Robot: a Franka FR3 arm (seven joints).
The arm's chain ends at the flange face. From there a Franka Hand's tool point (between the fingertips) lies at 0.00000 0.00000 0.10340 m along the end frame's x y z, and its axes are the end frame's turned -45 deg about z.
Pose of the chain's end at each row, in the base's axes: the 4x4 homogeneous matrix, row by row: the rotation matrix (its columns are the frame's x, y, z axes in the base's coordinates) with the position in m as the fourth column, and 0 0 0 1 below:
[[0.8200 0.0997 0.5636 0.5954], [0.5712 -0.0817 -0.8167 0.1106], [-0.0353 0.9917 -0.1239 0.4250], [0 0 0 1]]
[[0.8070 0.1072 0.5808 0.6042], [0.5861 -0.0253 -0.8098 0.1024], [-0.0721 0.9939 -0.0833 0.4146], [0 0 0 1]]
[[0.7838 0.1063 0.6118 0.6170], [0.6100 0.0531 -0.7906 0.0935], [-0.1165 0.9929 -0.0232 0.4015], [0 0 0 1]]
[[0.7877 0.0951 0.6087 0.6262], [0.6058 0.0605 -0.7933 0.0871], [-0.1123 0.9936 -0.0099 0.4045], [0 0 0 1]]
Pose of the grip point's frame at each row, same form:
[[0.5093 0.6503 0.5636 0.6537], [0.4617 0.3461 -0.8167 0.0262], [-0.7262 0.6763 -0.1239 0.4122], [0 0 0 1]]
[[0.4948 0.6464 0.5808 0.6643], [0.4323 0.3965 -0.8098 0.0187], [-0.7538 0.6518 -0.0833 0.4060], [0 0 0 1]]
[[0.4791 0.6294 0.6118 0.6803], [0.3938 0.4689 -0.7906 0.0118], [-0.7845 0.6197 -0.0232 0.3991], [0 0 0 1]]
[[0.4897 0.6242 0.6087 0.6891], [0.3856 0.4711 -0.7933 0.0051], [-0.7820 0.6232 -0.0099 0.4035], [0 0 0 1]]

